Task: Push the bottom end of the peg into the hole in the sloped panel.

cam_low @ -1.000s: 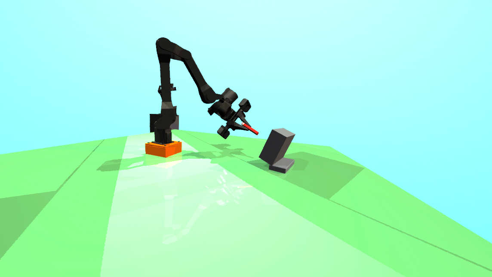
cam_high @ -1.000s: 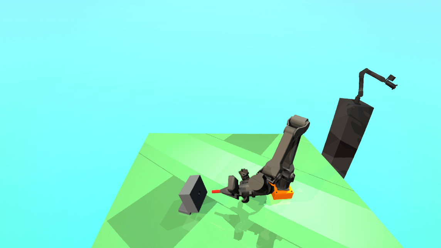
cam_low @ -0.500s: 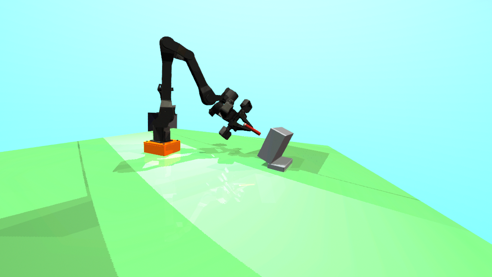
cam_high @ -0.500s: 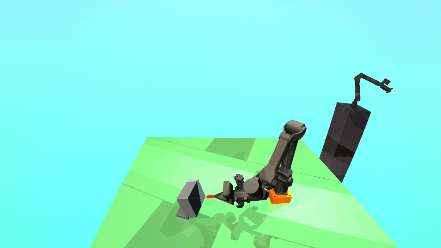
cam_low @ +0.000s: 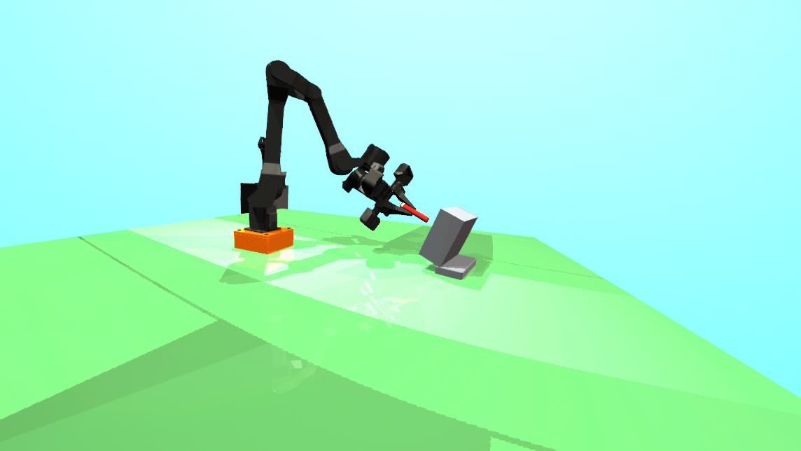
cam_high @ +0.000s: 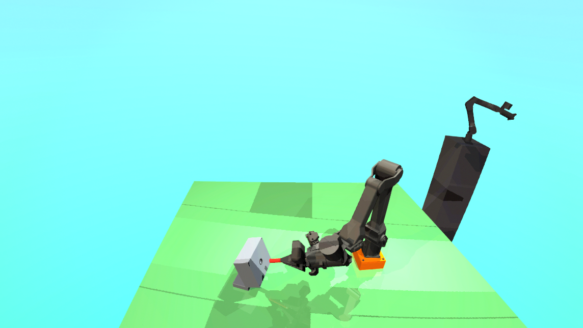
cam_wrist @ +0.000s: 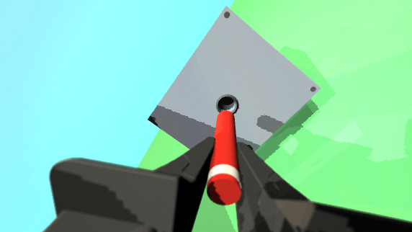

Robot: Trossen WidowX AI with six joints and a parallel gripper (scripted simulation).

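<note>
My gripper tip is 10 cm short of the grey sloped panel, 2 cm to the left of it and 4 cm above it. Also, from my gripper tip: red peg 1 cm behind, 1 cm above; then grey foot 12 cm ahead, 3 cm to the right, 11 cm below.
</note>
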